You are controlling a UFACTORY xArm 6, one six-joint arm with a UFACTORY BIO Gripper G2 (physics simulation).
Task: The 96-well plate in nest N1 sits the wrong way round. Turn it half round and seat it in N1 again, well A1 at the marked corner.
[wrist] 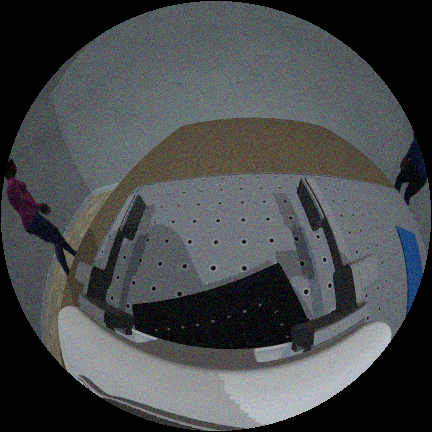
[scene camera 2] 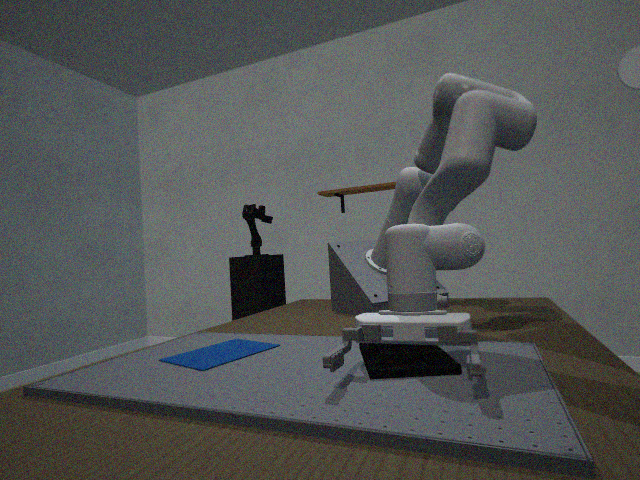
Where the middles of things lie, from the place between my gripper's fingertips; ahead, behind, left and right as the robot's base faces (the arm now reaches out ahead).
Labels:
Right now my hand is 150 mm past the 96-well plate (scene camera 2: 396, 354), 40 mm to the left of it and 20 mm above it. Round my hand: flat blue rectangle (scene camera 2: 209, 357): 360 mm to the right, 100 mm behind, 30 mm below; nest (scene camera 2: 454, 368): 150 mm behind, 40 mm to the right, 30 mm below.

